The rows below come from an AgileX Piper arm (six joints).
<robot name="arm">
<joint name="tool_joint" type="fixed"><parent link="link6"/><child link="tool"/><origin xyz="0 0 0" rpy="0 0 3.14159"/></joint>
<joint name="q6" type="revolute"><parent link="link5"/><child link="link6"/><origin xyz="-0.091 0 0" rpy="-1.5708 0 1.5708"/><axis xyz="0 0 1"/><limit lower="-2.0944" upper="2.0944"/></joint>
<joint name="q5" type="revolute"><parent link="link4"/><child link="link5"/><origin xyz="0 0 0" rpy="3.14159 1.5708 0"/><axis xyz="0 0 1"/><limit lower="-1.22" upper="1.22"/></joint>
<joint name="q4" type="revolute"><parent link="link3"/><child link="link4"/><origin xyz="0.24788 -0.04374 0" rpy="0.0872 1.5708 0"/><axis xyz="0 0 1"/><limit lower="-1.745" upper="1.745"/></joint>
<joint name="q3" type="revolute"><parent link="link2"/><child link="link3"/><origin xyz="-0.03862 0.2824 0" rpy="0 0 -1.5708"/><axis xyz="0 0 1"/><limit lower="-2.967" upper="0"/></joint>
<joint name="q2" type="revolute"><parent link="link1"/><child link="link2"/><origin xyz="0 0 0" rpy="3.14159 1.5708 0"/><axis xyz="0 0 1"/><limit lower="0" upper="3.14"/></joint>
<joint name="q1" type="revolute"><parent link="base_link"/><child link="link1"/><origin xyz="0 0 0.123" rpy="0 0 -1.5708"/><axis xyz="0 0 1"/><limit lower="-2.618" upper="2.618"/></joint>
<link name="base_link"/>
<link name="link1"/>
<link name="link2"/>
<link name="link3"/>
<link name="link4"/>
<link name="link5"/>
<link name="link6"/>
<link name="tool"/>
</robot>
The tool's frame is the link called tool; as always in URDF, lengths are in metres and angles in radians.
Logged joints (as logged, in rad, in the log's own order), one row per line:
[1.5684, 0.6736, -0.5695, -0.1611, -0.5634, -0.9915]
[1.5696, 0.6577, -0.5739, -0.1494, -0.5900, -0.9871]
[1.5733, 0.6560, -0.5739, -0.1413, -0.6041, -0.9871]
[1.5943, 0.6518, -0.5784, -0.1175, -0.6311, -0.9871]
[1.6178, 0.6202, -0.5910, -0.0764, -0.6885, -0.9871]
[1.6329, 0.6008, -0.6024, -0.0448, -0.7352, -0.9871]
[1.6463, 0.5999, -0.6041, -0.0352, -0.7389, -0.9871]
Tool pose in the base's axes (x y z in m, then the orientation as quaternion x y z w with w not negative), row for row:
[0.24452, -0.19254, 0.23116, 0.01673, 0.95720, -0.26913, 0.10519]
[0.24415, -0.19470, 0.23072, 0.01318, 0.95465, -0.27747, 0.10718]
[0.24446, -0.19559, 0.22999, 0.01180, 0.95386, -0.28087, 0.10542]
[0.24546, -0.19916, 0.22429, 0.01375, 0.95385, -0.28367, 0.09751]
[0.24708, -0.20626, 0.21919, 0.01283, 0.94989, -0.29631, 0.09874]
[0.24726, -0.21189, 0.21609, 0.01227, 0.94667, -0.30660, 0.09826]
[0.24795, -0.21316, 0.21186, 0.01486, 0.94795, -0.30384, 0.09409]
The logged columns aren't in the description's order. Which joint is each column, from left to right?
Columns, left to right: q2, q5, q1, q6, q4, q3.
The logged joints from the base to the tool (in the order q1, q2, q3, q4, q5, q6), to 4 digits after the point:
[-0.5695, 1.5684, -0.9915, -0.5634, 0.6736, -0.1611]
[-0.5739, 1.5696, -0.9871, -0.5900, 0.6577, -0.1494]
[-0.5739, 1.5733, -0.9871, -0.6041, 0.6560, -0.1413]
[-0.5784, 1.5943, -0.9871, -0.6311, 0.6518, -0.1175]
[-0.5910, 1.6178, -0.9871, -0.6885, 0.6202, -0.0764]
[-0.6024, 1.6329, -0.9871, -0.7352, 0.6008, -0.0448]
[-0.6041, 1.6463, -0.9871, -0.7389, 0.5999, -0.0352]

